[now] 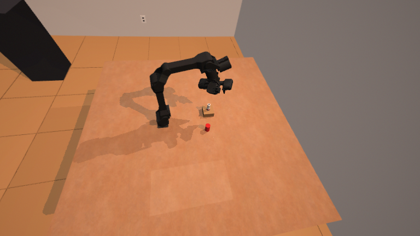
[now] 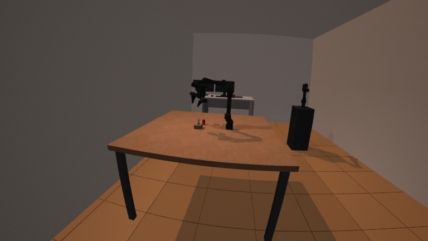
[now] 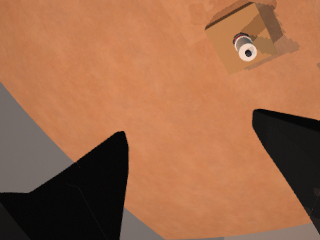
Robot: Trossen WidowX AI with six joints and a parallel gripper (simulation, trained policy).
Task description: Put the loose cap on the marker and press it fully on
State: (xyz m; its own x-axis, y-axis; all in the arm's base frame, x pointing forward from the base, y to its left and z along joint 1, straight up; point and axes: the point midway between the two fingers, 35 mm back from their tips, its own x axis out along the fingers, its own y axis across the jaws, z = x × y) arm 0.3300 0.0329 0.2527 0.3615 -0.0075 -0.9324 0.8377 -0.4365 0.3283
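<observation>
Right now the red cap is 7 cm behind my gripper tip, 11 cm to the right of it and 19 cm below it. Round my gripper tip: tan holder block 4 cm behind, 2 cm to the left, 20 cm below.
</observation>
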